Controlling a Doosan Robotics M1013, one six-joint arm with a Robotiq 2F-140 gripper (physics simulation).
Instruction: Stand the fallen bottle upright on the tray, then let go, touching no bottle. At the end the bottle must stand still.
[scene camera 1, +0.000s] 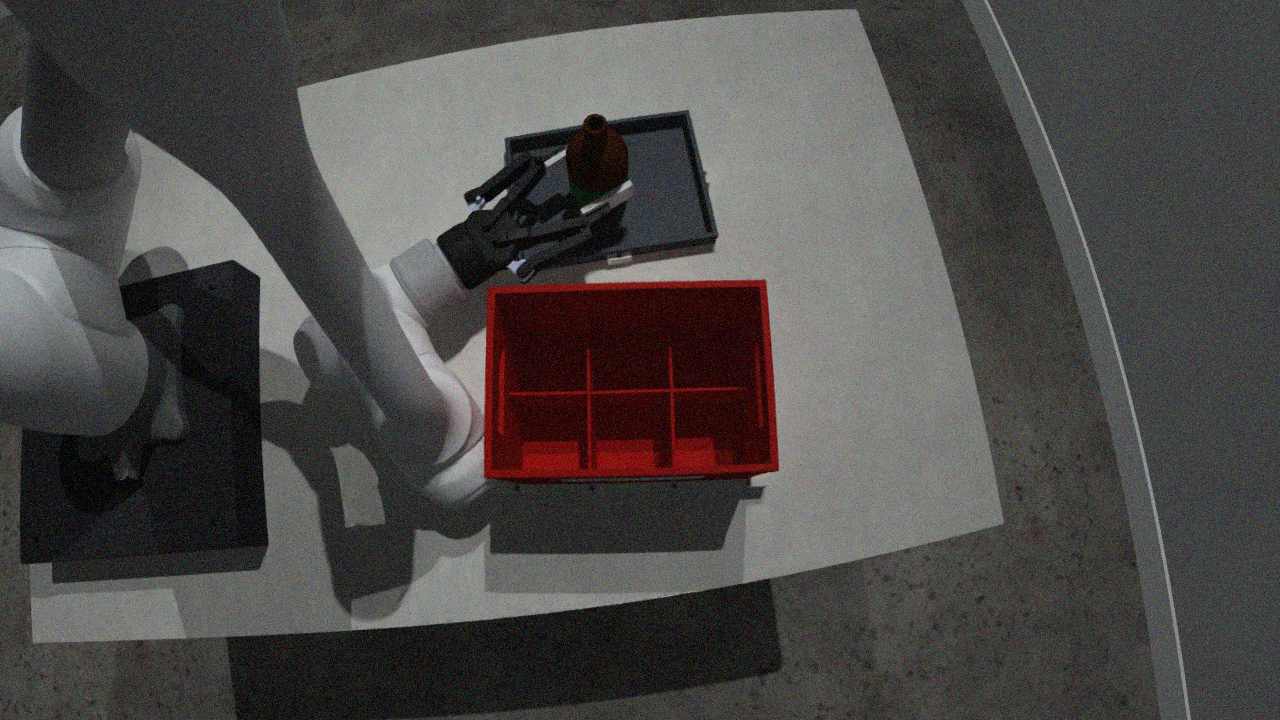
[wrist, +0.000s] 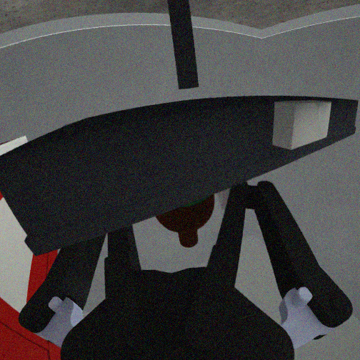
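Where they show: arm's base, link origin: (scene camera 1: 132, 384).
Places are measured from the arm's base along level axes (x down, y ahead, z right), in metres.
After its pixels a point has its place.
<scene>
The brown bottle (scene camera 1: 597, 159) {z -0.095, x -0.068, y 0.667 m} (wrist: 188, 217) stands upright, neck up, at the left part of the dark tray (scene camera 1: 671, 192) {z -0.101, x 0.065, y 0.759 m} (wrist: 125, 160) in the scene view. A green band shows below its shoulder. My gripper (scene camera 1: 592, 182) comes in low from the tray's near left side and is shut on the bottle, one light finger pad on each side of it. In the wrist view the tray's wall hides the bottle's lower part and the fingertips. Whether the bottle's base touches the tray floor cannot be seen.
A red crate (scene camera 1: 631, 286) {z 0.074, x -0.105, y 0.667 m} with empty compartments stands close in front of the tray, near my wrist. It also shows at the lower left of the wrist view (wrist: 20, 330). A dark block (scene camera 1: 205, 501) {z 0.174, x 0.000, y 0.104 m} is under the arm at the left. The pale table top (scene camera 1: 877, 358) {z 0.176, x 0.070, y 0.961 m} surrounds them.
</scene>
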